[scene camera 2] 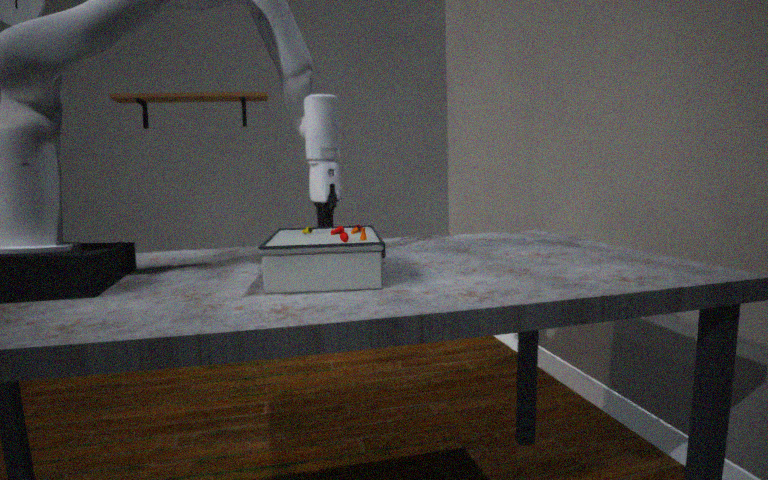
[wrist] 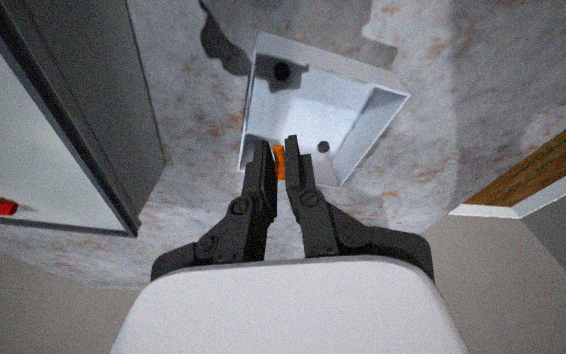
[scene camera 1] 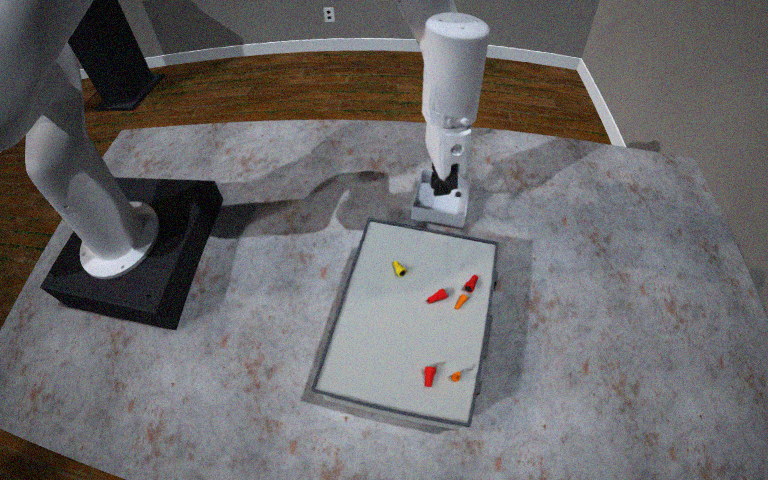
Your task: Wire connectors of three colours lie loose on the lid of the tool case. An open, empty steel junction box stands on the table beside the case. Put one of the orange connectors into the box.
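My gripper (scene camera 1: 443, 189) (wrist: 280, 154) is shut on an orange connector (wrist: 280, 163), which shows between the fingertips in the wrist view. The fingertips are over the open steel junction box (scene camera 1: 423, 213) (wrist: 372, 105), near one of its walls; how deep they reach is hard to tell. In scene camera 2 the fingertips and box are hidden behind the tool case (scene camera 2: 322, 272). On the lid (scene camera 1: 373, 339) lie two more orange connectors, one (scene camera 1: 461, 301) beside two red ones and one (scene camera 1: 455, 376) (scene camera 2: 363, 234) near the front right corner.
Red connectors (scene camera 1: 470, 283) (scene camera 1: 437, 296) (scene camera 1: 429, 375) and a yellow connector (scene camera 1: 399, 268) (scene camera 2: 307, 230) lie on the lid. The case's back edge is close to the box. The arm's black base block (scene camera 1: 124, 294) (scene camera 2: 67, 274) stands at the left.
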